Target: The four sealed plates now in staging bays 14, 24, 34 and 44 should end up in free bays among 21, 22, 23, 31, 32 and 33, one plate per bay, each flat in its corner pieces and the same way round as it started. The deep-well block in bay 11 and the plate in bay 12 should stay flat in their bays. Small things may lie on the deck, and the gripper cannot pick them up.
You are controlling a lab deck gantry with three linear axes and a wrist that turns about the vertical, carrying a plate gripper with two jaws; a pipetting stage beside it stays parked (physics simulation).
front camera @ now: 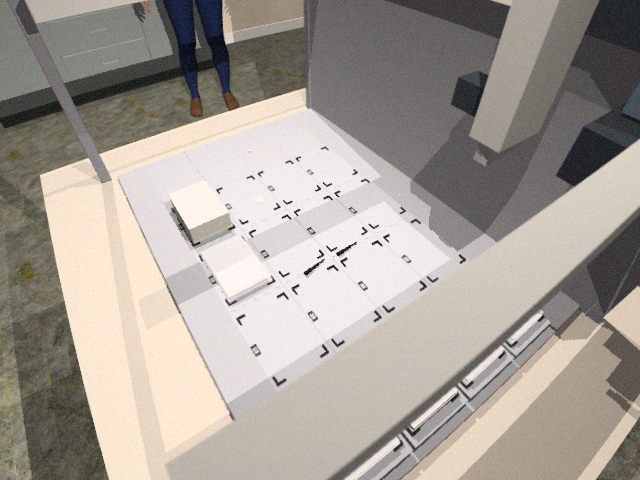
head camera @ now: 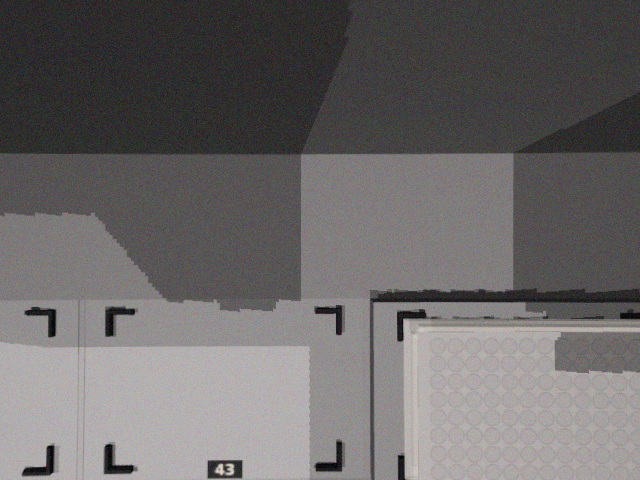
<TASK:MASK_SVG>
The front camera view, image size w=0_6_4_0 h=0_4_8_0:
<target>my gripper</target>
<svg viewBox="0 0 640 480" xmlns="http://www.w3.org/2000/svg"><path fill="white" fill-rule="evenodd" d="M627 102L582 128L556 174L557 177L570 184L564 194L640 139L640 120L622 113Z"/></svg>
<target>deep-well block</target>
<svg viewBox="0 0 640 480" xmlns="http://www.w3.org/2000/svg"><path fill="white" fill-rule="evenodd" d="M206 181L168 194L173 210L194 244L207 240L233 227L228 210Z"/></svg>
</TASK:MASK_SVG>
